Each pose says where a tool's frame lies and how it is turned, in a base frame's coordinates. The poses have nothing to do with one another.
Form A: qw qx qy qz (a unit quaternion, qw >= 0); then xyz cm.
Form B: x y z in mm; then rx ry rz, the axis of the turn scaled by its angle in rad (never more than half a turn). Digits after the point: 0 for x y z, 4 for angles.
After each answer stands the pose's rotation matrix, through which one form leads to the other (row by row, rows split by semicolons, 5 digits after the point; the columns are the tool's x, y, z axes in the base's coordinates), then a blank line. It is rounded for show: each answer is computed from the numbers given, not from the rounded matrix.
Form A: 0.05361, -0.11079, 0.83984, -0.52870, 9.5, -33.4, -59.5
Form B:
95, -334, -595, -0.3367, 2.5520, -1.6066
-0.96970 -0.12940 0.20720; -0.24278 0.41641 -0.87616; 0.02710 -0.89992 -0.43521

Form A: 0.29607, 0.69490, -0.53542, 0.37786, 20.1, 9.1, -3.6
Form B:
201, 91, -36, 1.8482, -1.4241, 1.0050
0.14109 -0.96788 0.20811; -0.52038 -0.25133 -0.81611; 0.84220 0.00685 -0.53913

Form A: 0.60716, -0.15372, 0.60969, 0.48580, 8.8, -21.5, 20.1
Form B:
88, -215, 201, -0.3553, 1.4093, 1.1229
-0.21545 -0.77736 0.59101; 0.40247 0.48074 0.77904; -0.88972 0.40571 0.20929

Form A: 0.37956, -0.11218, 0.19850, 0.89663, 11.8, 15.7, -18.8
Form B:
118, 157, -188, -0.2865, 0.5070, 2.2901
-0.68670 -0.72519 -0.05048; 0.63612 -0.63306 0.44112; -0.35185 0.27080 0.89603

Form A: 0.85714, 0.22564, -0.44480, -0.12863, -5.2, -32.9, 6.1
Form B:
-52, -329, 61, 0.4741, -0.9345, -0.2703
0.57121 0.01978 -0.82056; -0.42124 0.86508 -0.27238; 0.70447 0.50124 0.50248

